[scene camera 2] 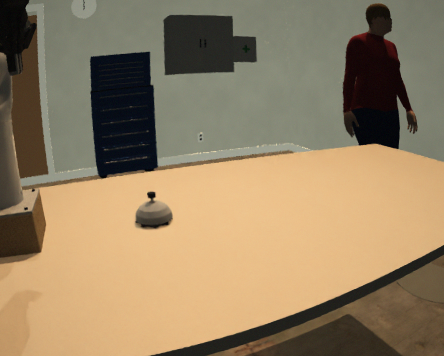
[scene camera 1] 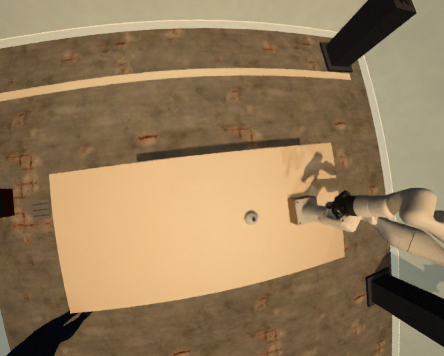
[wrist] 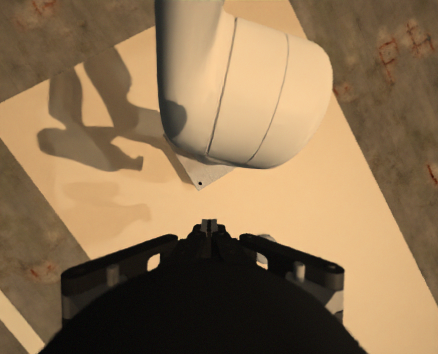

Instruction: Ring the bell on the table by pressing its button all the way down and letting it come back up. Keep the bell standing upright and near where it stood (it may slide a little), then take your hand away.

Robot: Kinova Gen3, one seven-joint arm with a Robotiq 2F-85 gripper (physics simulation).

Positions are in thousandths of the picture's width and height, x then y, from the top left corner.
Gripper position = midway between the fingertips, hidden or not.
I see my gripper (wrist: 478, 648) and a grey dome bell (scene camera 2: 350, 600).
